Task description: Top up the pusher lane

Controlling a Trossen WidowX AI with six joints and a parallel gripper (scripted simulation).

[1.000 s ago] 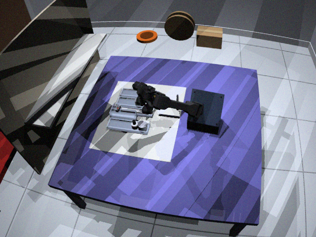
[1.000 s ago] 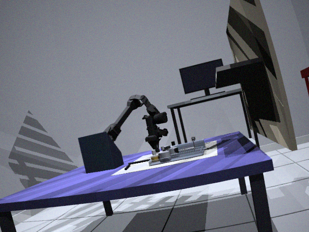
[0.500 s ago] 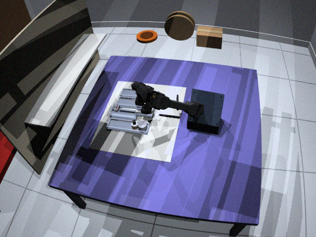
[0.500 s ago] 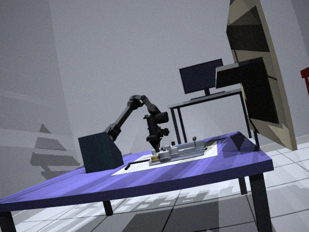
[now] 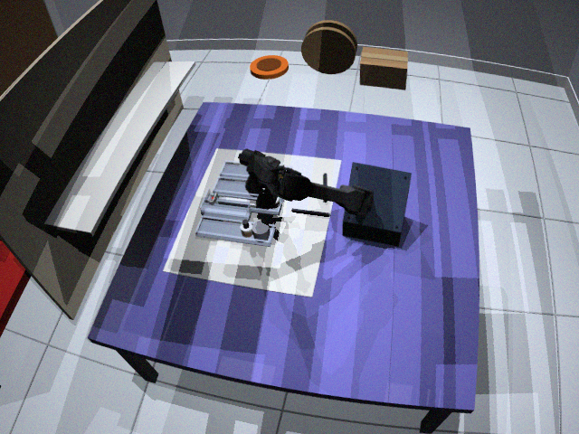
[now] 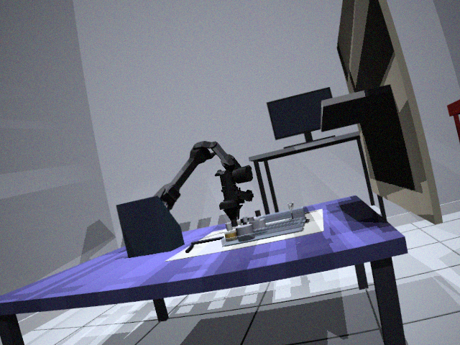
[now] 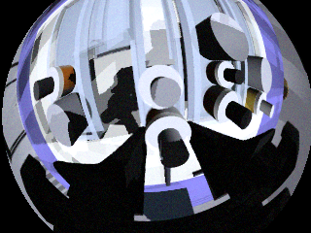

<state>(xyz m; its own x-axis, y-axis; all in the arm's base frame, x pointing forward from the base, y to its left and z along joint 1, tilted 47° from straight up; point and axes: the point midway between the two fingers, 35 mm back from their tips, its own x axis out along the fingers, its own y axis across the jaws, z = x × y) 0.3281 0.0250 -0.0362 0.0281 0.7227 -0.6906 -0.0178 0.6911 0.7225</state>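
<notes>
The white mat lies 70 mm ahead of my gripper tip, 50 mm below it and 20 mm to the left of it. Round my gripper tip: red mark 220 mm ahead, 50 mm to the left, 20 mm above.
</notes>
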